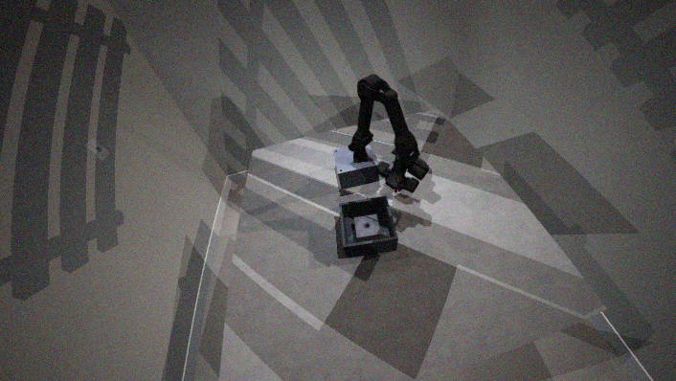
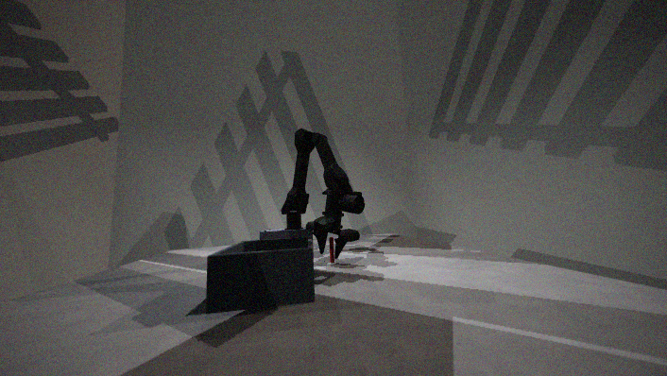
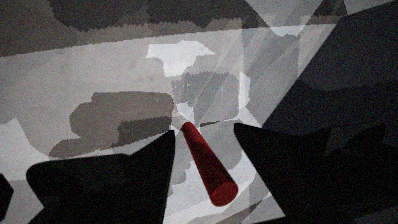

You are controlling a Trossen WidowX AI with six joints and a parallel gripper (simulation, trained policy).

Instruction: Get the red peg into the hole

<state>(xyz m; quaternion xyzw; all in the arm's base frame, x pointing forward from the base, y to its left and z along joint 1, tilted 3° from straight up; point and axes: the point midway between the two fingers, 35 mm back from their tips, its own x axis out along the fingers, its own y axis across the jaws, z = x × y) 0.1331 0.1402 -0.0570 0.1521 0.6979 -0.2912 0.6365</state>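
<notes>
My gripper tip is now 10 mm short of the red peg, 10 mm to the right of it and 20 mm below it. Round my gripper tip: dark box (210 mm ahead, 130 mm to the right, 10 mm above); then light grey plate (210 mm ahead, 130 mm to the right, 30 mm above).
</notes>
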